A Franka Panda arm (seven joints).
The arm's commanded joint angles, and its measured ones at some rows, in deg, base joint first. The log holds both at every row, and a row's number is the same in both.
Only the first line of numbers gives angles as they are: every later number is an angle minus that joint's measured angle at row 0.
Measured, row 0:
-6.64 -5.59 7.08 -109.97 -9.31 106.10 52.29
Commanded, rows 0 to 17:
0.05 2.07 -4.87 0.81 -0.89 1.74 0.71
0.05 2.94 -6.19 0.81 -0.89 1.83 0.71
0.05 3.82 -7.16 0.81 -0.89 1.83 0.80
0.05 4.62 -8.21 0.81 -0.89 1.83 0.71
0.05 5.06 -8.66 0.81 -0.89 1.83 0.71
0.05 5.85 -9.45 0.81 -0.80 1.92 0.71
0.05 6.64 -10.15 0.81 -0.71 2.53 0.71
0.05 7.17 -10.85 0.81 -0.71 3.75 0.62
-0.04 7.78 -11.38 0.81 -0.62 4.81 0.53
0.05 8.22 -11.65 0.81 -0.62 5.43 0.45
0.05 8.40 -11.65 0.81 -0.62 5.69 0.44
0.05 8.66 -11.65 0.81 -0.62 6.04 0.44
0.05 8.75 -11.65 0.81 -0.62 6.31 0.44
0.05 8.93 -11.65 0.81 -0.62 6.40 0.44
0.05 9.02 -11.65 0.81 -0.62 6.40 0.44
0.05 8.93 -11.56 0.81 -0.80 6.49 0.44
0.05 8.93 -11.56 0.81 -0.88 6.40 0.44
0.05 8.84 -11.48 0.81 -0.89 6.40 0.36
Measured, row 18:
-0.17 8.75 -11.59 0.14 -0.03 5.96 0.00
